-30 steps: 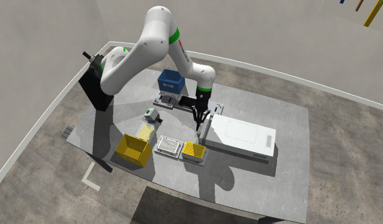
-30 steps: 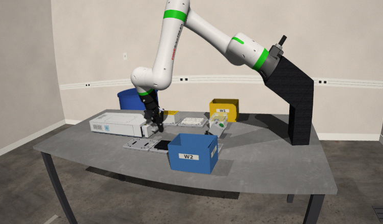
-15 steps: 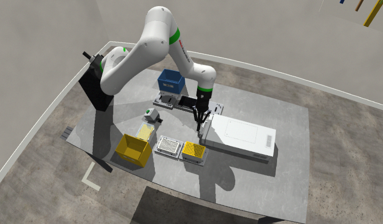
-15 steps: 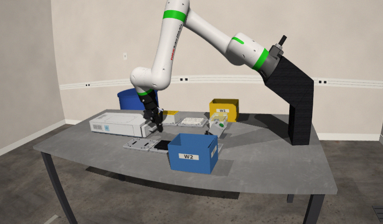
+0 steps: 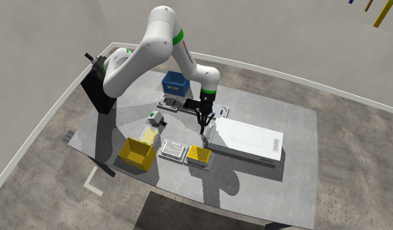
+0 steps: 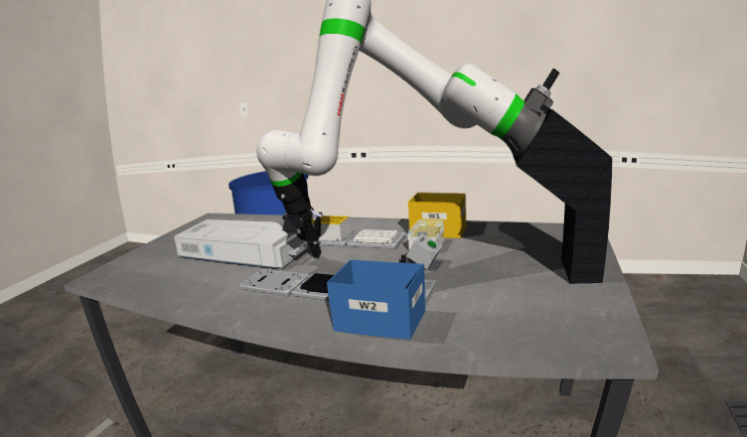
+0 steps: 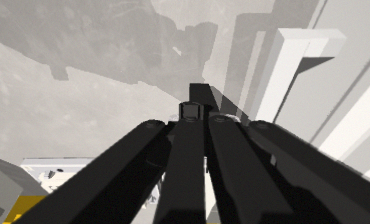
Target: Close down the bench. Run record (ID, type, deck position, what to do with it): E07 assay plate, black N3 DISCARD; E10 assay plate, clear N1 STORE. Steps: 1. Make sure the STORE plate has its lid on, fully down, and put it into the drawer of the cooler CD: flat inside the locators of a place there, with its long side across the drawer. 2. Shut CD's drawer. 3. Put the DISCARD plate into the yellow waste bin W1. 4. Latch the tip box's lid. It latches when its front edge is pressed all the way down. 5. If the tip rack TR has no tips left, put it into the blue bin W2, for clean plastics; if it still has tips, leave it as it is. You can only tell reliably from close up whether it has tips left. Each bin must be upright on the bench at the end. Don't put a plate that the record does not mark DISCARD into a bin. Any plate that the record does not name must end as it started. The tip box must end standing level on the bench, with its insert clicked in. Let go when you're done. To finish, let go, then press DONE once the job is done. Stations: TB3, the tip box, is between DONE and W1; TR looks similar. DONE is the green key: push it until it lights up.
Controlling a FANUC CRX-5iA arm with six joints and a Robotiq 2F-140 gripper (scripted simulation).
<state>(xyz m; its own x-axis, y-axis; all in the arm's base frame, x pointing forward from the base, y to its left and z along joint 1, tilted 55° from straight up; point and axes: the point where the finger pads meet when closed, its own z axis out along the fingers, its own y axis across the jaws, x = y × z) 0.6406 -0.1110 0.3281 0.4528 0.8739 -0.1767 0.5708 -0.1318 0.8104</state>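
Now: hand 22 cm to the right of the black assay plate, 9 cm past it and 2 cm above it. The rest, counted from my hand: yellow tip rack TR 19 cm to the right, 1 cm behind, 1 cm above; then clear lid 16 cm ahead, 3 cm to the right, 1 cm below; then clear plate 16 cm ahead, 3 cm to the right, 2 cm below.
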